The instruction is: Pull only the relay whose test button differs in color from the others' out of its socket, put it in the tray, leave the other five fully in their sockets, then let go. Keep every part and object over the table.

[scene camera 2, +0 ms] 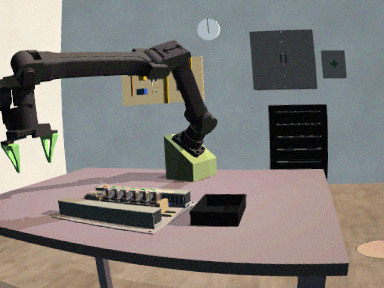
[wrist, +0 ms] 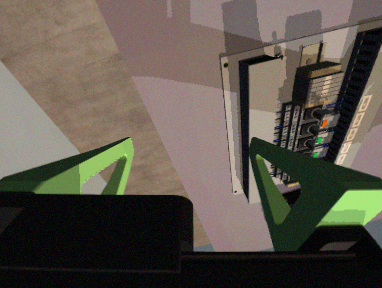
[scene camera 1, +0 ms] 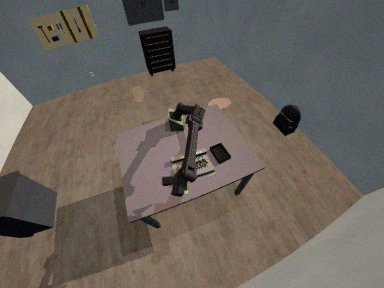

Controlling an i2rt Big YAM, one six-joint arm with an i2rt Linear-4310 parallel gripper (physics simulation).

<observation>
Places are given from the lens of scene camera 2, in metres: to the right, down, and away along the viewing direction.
panel board (scene camera 2: 179, 211): -0.03, 0.17, 0.90
</observation>
